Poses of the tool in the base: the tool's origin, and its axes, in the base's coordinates. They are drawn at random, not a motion.
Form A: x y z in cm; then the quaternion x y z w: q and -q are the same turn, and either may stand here.
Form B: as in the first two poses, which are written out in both.
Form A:
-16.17 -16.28 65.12 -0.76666 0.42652 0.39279 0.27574
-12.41 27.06 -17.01 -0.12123 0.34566 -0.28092 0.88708
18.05 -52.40 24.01 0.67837 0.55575 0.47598 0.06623
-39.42 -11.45 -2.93 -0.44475 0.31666 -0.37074 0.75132
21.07 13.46 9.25 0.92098 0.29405 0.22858 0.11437
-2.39 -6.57 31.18 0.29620 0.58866 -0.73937 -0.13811
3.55 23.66 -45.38 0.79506 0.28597 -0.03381 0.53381
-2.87 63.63 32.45 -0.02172 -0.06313 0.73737 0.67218
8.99 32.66 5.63 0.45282 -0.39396 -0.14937 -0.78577
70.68 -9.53 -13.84 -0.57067 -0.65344 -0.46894 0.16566
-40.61 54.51 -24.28 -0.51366 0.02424 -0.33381 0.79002
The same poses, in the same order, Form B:
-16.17 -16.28 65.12 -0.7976 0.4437 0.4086 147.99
-12.41 27.06 -17.01 -0.2626 0.7488 -0.6086 54.98
18.05 -52.40 24.01 0.6799 0.5570 0.4770 172.40
-39.42 -11.45 -2.93 -0.6739 0.4798 -0.5618 82.59
21.07 13.46 9.25 0.9271 0.2960 0.2301 166.87
-2.39 -6.57 31.18 -0.2991 -0.5944 0.7465 164.12
3.55 23.66 -45.38 0.9402 0.3382 -0.0400 115.47
-2.87 63.63 32.45 -0.0293 -0.0853 0.9959 95.53
8.99 32.66 5.63 -0.7321 0.6369 0.2415 76.42
70.68 -9.53 -13.84 -0.5787 -0.6626 -0.4755 160.93
-40.61 54.51 -24.28 -0.8378 0.0395 -0.5445 75.62

